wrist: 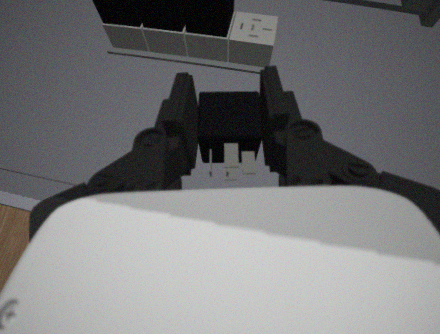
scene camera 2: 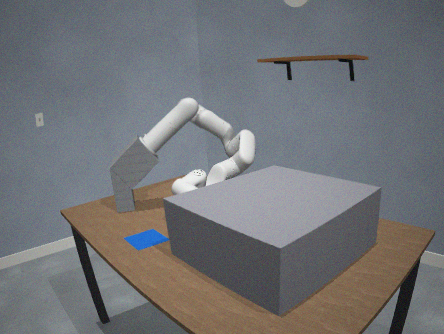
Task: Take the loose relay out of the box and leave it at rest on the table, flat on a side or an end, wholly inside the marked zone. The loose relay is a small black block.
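Pixels of known places: gripper, between the fingertips: (wrist: 227,95); arm's base, origin of its link: (scene camera 2: 147,147).
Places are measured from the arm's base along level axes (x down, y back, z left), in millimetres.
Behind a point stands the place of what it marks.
The loose relay (wrist: 230,117) {y -584, x 215, z 102 mm}, a small black block with pale metal pins toward the camera, is between the fingers in the wrist view. My gripper (wrist: 227,95) {y -595, x 212, z 108 mm} is shut on it, with a finger against each side. The relay is inside the grey box (scene camera 2: 280,205) {y -849, x 73, z 113 mm} (wrist: 60,110) {y -569, x 248, z 224 mm}, close over its floor; whether it touches the floor is unclear. In the scene view the box hides the gripper and the relay. The marked zone, a flat blue patch (scene camera 2: 146,239) {y -397, x 275, z -172 mm}, lies on the table (scene camera 2: 150,272) {y -648, x 276, z -241 mm} to the left of the box.
Inside the box, beyond the fingers, is a row of pale sockets (wrist: 165,42) {y -641, x 235, z 173 mm} with black blocks on them; the right-end socket (wrist: 254,27) {y -667, x 226, z 114 mm} shows bare slots. The white arm (scene camera 2: 172,122) {y -77, x -107, z 110 mm} reaches behind the box. A wall shelf (scene camera 2: 312,58) hangs high behind.
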